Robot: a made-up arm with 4 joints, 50 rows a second.
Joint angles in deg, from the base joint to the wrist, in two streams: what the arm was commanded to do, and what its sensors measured. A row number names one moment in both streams.
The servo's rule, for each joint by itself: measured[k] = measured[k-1] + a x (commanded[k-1-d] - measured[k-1]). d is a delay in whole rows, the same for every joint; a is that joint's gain. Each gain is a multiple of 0.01, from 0.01 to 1. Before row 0 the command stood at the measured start. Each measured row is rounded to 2 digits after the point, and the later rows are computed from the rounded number. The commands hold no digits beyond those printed.
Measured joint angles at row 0:
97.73 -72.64 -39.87 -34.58
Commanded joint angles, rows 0 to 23:
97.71 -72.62 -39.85 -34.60
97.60 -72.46 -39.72 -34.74
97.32 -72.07 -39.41 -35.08
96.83 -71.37 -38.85 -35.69
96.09 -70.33 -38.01 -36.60
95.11 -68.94 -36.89 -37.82
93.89 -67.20 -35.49 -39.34
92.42 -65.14 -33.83 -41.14
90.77 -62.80 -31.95 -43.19
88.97 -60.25 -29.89 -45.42
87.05 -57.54 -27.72 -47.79
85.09 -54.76 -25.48 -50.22
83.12 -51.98 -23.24 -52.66
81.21 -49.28 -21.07 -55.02
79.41 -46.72 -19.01 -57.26
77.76 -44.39 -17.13 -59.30
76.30 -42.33 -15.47 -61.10
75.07 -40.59 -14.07 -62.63
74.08 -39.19 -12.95 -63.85
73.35 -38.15 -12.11 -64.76
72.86 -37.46 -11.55 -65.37
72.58 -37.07 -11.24 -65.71
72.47 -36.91 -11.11 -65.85
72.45 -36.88 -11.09 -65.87
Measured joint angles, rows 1 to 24:
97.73 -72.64 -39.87 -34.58
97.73 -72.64 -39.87 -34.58
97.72 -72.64 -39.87 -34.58
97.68 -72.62 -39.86 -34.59
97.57 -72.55 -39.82 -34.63
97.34 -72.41 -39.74 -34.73
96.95 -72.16 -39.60 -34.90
96.38 -71.77 -39.38 -35.16
95.61 -71.22 -39.07 -35.54
94.62 -70.49 -38.65 -36.04
93.43 -69.57 -38.11 -36.68
92.05 -68.45 -37.45 -37.47
90.50 -67.14 -36.67 -38.40
88.82 -65.65 -35.77 -39.46
87.05 -64.01 -34.77 -40.65
85.24 -62.24 -33.67 -41.94
83.43 -60.38 -32.50 -43.32
81.67 -58.46 -31.27 -44.76
80.01 -56.52 -30.01 -46.23
78.48 -54.61 -28.73 -47.71
77.12 -52.76 -27.47 -49.16
75.95 -51.01 -26.24 -50.56
74.99 -49.38 -25.06 -51.89
74.24 -47.90 -23.95 -53.13
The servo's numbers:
d 2
a 0.31 0.12 0.08 0.09

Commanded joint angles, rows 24 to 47:
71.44 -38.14 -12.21 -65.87
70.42 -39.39 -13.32 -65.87
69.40 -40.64 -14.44 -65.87
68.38 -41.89 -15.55 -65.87
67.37 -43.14 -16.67 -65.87
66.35 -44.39 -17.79 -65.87
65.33 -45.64 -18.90 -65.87
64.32 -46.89 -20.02 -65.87
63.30 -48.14 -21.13 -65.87
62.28 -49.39 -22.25 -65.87
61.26 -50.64 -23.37 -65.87
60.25 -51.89 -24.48 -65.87
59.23 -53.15 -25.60 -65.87
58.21 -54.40 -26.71 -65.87
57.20 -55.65 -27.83 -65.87
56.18 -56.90 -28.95 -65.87
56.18 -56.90 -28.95 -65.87
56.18 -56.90 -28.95 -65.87
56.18 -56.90 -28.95 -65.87
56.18 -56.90 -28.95 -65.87
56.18 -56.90 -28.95 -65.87
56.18 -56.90 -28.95 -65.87
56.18 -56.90 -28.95 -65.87
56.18 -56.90 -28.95 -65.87
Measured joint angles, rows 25 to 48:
73.69 -46.58 -22.92 -54.27
73.31 -45.42 -21.97 -55.31
72.73 -44.55 -21.19 -56.26
72.01 -43.93 -20.56 -57.12
71.20 -43.54 -20.07 -57.91
70.33 -43.34 -19.71 -58.63
69.41 -43.32 -19.47 -59.28
68.46 -43.45 -19.34 -59.87
67.49 -43.71 -19.30 -60.41
66.51 -44.09 -19.36 -60.90
65.51 -44.58 -19.50 -61.35
64.51 -45.16 -19.72 -61.76
63.50 -45.82 -20.01 -62.13
62.49 -46.55 -20.37 -62.47
61.48 -47.34 -20.79 -62.78
60.47 -48.19 -21.26 -63.06
59.46 -49.09 -21.79 -63.31
58.44 -50.03 -22.36 -63.54
57.74 -50.85 -22.89 -63.75
57.26 -51.58 -23.37 -63.94
56.93 -52.22 -23.82 -64.11
56.70 -52.78 -24.23 -64.27
56.54 -53.27 -24.61 -64.41
56.43 -53.71 -24.96 -64.54

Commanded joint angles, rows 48 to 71:
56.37 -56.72 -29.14 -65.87
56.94 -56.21 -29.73 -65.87
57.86 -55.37 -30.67 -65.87
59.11 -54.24 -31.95 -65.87
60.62 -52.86 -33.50 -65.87
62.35 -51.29 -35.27 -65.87
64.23 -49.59 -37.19 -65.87
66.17 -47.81 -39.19 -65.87
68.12 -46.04 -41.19 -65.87
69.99 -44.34 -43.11 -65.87
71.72 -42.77 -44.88 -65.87
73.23 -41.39 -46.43 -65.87
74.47 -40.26 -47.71 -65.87
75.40 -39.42 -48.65 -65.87
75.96 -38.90 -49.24 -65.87
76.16 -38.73 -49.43 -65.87
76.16 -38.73 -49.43 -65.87
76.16 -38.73 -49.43 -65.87
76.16 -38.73 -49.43 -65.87
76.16 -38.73 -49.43 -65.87
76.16 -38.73 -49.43 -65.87
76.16 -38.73 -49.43 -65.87
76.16 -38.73 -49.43 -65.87
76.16 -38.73 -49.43 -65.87
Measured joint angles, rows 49 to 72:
56.35 -54.09 -25.28 -64.66
56.30 -54.43 -25.57 -64.77
56.32 -54.70 -25.86 -64.87
56.51 -54.88 -26.17 -64.96
56.93 -54.94 -26.53 -65.04
57.61 -54.86 -26.96 -65.11
58.54 -54.62 -27.48 -65.18
59.72 -54.22 -28.10 -65.24
61.12 -53.66 -28.83 -65.30
62.69 -52.96 -29.66 -65.35
64.37 -52.13 -30.58 -65.40
66.11 -51.20 -31.58 -65.44
67.85 -50.19 -32.64 -65.48
69.52 -49.13 -33.74 -65.52
71.05 -48.07 -34.86 -65.55
72.40 -47.03 -35.96 -65.58
73.50 -46.05 -37.02 -65.61
74.32 -45.17 -38.01 -65.63
74.89 -44.40 -38.92 -65.65
75.28 -43.72 -39.76 -65.67
75.55 -43.12 -40.53 -65.69
75.74 -42.59 -41.24 -65.71
75.87 -42.13 -41.90 -65.72
75.96 -41.72 -42.50 -65.73

